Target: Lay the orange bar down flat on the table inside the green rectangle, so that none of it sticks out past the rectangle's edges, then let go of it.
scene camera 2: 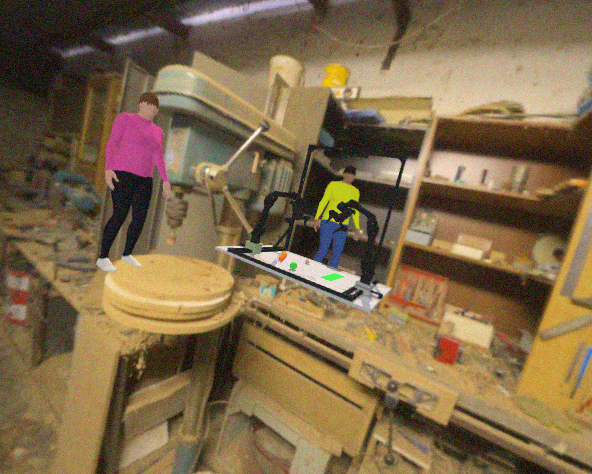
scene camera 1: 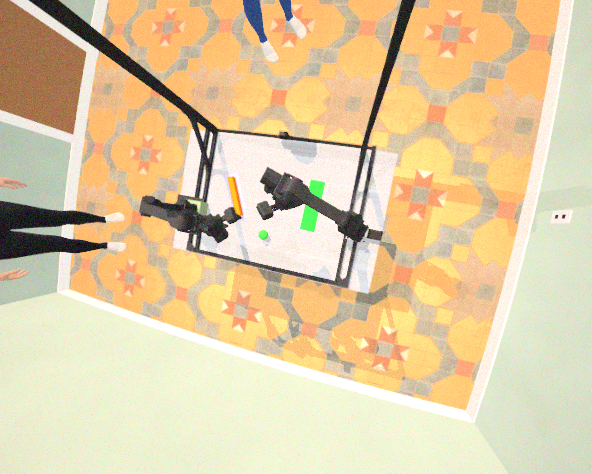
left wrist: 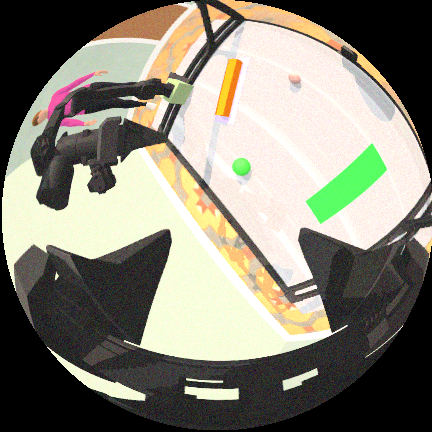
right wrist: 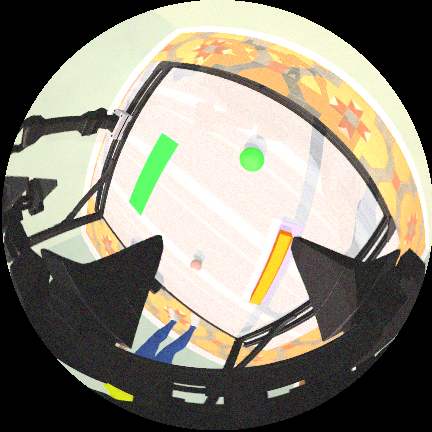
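Pixels of known places: left gripper, fingertip midpoint: (scene camera 2: 329, 228) (scene camera 1: 275, 213) (left wrist: 237, 235) (right wrist: 44, 181); right gripper, fingertip midpoint: (scene camera 2: 298, 230) (left wrist: 160, 139) (right wrist: 229, 243); left arm's base at its link origin: (scene camera 2: 365, 282) (right wrist: 112, 122); right arm's base at its link origin: (scene camera 2: 254, 242) (scene camera 1: 192, 209) (left wrist: 168, 89).
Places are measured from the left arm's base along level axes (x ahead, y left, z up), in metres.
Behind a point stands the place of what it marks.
Observation:
The orange bar (scene camera 1: 235, 196) {x 0.703, y -0.040, z -0.030 m} (scene camera 2: 283, 256) {x 0.686, y -0.007, z -0.033 m} (left wrist: 230, 87) {x 0.692, y -0.038, z -0.036 m} (right wrist: 271, 268) {x 0.702, y -0.023, z -0.030 m} lies flat on the left of the white table, with a pale lilac strip around it. It is outside the green rectangle (scene camera 1: 309, 220) {x 0.260, y 0.000, z -0.062 m} (scene camera 2: 332, 277) {x 0.254, y -0.056, z -0.062 m} (left wrist: 347, 184) {x 0.265, y -0.077, z -0.062 m} (right wrist: 153, 175) {x 0.281, y -0.068, z -0.062 m}, which lies on the right of the table; in scene camera 1 the left arm covers part of it. My left gripper (scene camera 1: 265, 210) {x 0.355, y 0.002, z 0.289 m} (left wrist: 237, 235) {x 0.355, y 0.002, z 0.289 m} is open and empty, raised above the table between bar and rectangle. My right gripper (scene camera 1: 234, 215) {x 0.557, y 0.082, z 0.215 m} (right wrist: 229, 243) {x 0.557, y 0.082, z 0.215 m} is open and empty, raised near the bar's lower end in scene camera 1.
A green ball (scene camera 1: 263, 234) {x 0.484, y 0.131, z -0.011 m} (scene camera 2: 293, 265) {x 0.481, y 0.158, z -0.029 m} (left wrist: 241, 166) {x 0.484, y 0.124, z -0.014 m} (right wrist: 252, 159) {x 0.500, y 0.136, z -0.010 m} stands between bar and rectangle, toward the table's lower edge in scene camera 1. A small pink object (scene camera 2: 307, 262) {x 0.545, y -0.171, z -0.048 m} (left wrist: 294, 78) {x 0.548, y -0.180, z -0.031 m} (right wrist: 196, 264) {x 0.557, y -0.171, z -0.034 m} is on the table. A black frame (scene camera 1: 265, 266) {x 0.444, y 0.311, z -0.047 m} surrounds the work area.

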